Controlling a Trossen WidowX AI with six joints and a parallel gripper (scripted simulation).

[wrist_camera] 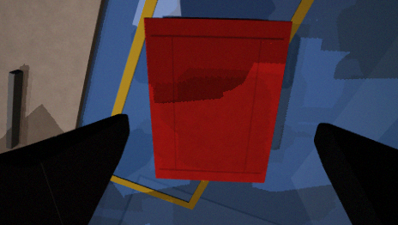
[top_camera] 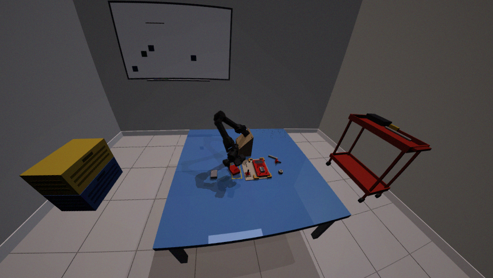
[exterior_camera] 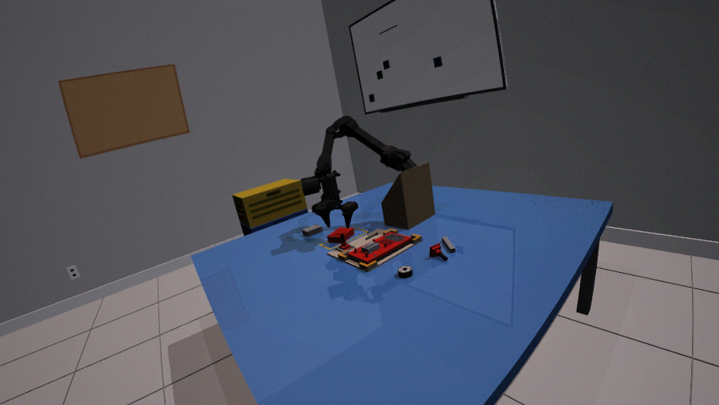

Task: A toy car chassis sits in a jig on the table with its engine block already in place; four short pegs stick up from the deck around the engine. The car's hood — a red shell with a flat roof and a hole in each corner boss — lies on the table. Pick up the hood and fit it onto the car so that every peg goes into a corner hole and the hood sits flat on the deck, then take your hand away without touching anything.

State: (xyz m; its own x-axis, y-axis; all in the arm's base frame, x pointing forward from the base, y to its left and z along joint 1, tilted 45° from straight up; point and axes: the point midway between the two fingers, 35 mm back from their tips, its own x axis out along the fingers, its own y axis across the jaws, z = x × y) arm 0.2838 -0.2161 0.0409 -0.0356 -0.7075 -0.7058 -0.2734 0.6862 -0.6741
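Now: the red hood 30 mm below my gripper tip. The rest, counted from my gripper tip: black ring (100 mm ahead, 410 mm to the left, 40 mm below); then grey bar (100 mm behind, 430 mm to the left, 40 mm below); then grey engine block (60 mm ahead, 240 mm to the left, 20 mm below).
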